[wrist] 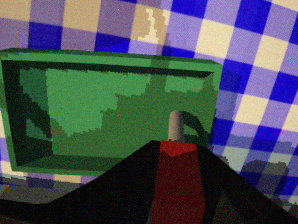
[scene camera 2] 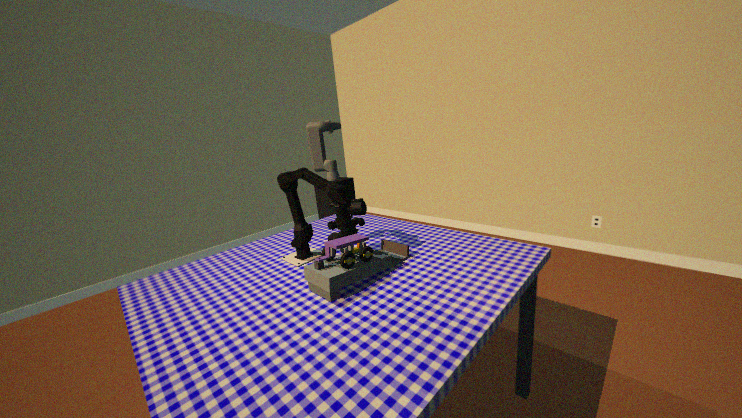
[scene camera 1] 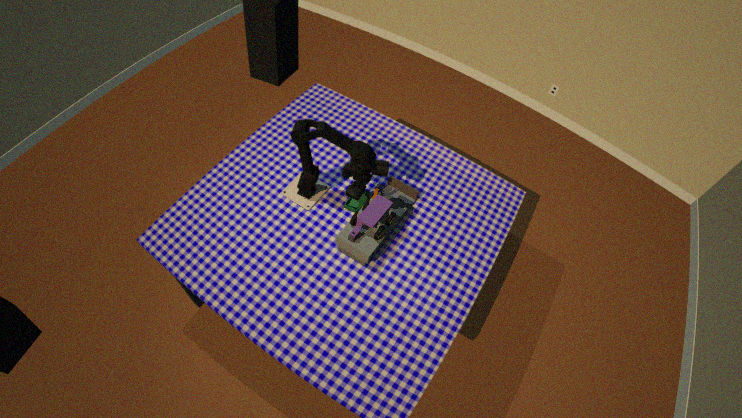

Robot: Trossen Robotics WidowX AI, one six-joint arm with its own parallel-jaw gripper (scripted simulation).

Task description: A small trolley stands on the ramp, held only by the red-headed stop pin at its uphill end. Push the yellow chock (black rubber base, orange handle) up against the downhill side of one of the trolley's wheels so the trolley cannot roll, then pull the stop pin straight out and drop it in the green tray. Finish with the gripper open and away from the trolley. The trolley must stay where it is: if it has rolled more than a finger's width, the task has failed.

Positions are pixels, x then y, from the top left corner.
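Labels:
There is a red-headed stop pin in this scene, and my gripper (wrist: 176,152) is the one carrying it.

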